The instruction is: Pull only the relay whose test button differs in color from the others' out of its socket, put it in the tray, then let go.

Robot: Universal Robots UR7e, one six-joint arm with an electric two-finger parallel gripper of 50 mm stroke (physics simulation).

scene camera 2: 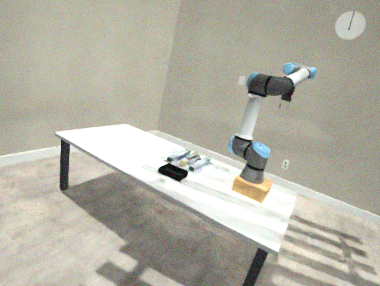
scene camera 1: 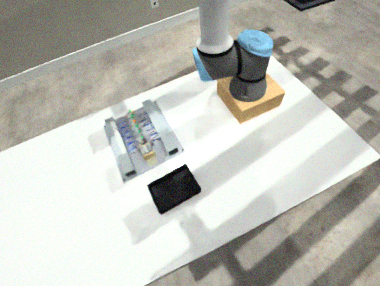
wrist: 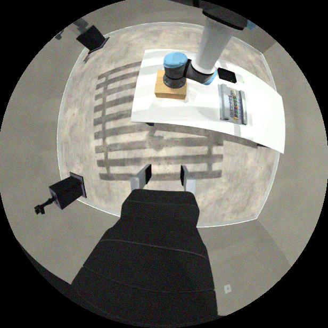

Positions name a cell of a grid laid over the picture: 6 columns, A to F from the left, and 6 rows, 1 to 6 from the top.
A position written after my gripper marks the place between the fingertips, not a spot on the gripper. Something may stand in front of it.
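My gripper (wrist: D4) is there to see, and so is a relay panel (scene camera 1: C4).
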